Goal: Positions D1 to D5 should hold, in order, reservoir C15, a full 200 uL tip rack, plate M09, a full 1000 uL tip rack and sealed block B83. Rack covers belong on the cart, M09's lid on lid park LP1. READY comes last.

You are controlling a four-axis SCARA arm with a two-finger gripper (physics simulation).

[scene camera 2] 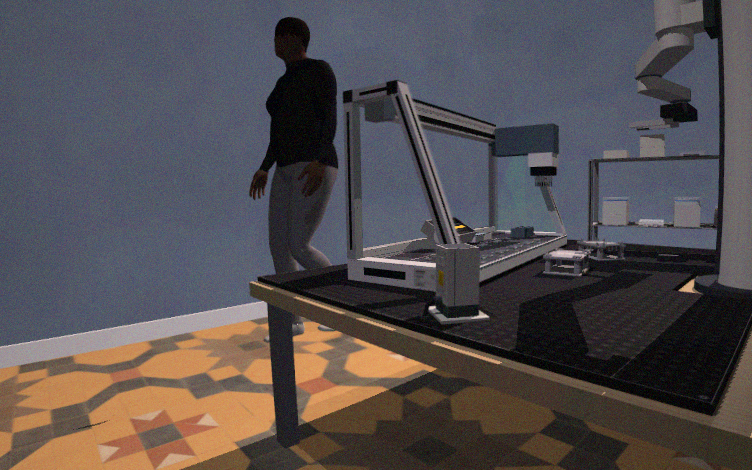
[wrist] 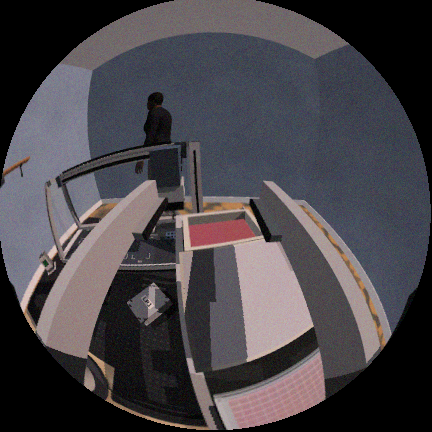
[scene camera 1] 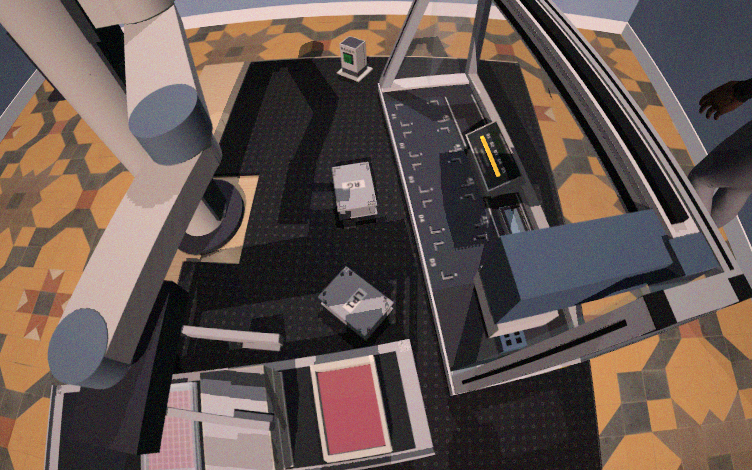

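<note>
My gripper is open and empty, fingers wide apart, above a tall white box on the shelf unit. Beside the box stand a cream-rimmed reservoir with red contents and a low pink gridded piece of labware. Their names are not readable. Lid park LP1 bears no lid. No labware shows at D1 to D5 on the framed deck. The arm partly hides the shelf in scene camera 1.
Stand RG is beside the deck. The blue gantry head overhangs the deck's far end, near a blue block. A small post with a screen stands on the table. A person is behind.
</note>
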